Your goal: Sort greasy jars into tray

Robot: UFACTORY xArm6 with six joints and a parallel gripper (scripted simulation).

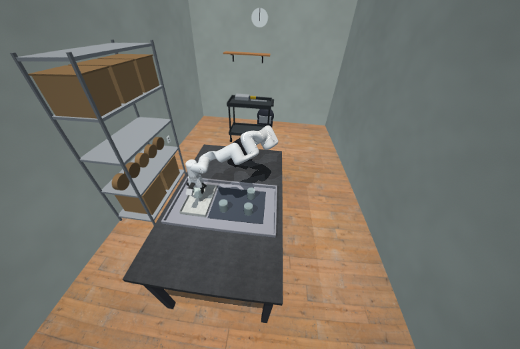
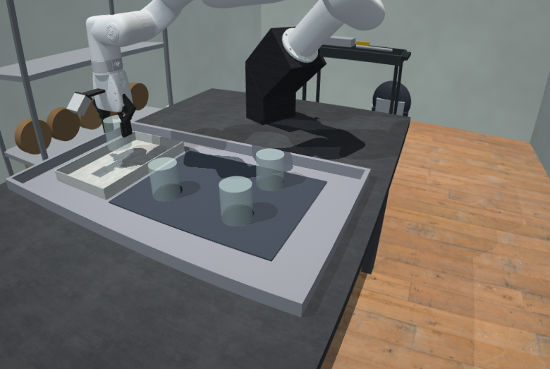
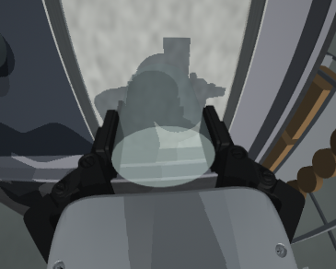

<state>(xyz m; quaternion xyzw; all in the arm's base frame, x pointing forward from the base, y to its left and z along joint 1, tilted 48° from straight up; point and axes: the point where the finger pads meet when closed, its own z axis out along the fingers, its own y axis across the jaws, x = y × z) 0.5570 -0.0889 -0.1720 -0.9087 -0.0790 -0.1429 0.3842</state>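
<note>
My hand is 10 cm above the tray. Also, from my hand: rimmed steel top: 4 cm behind, 21 cm to the left, 11 cm below; then dark drying mat: 8 cm behind, 31 cm to the left, 11 cm below.
</note>
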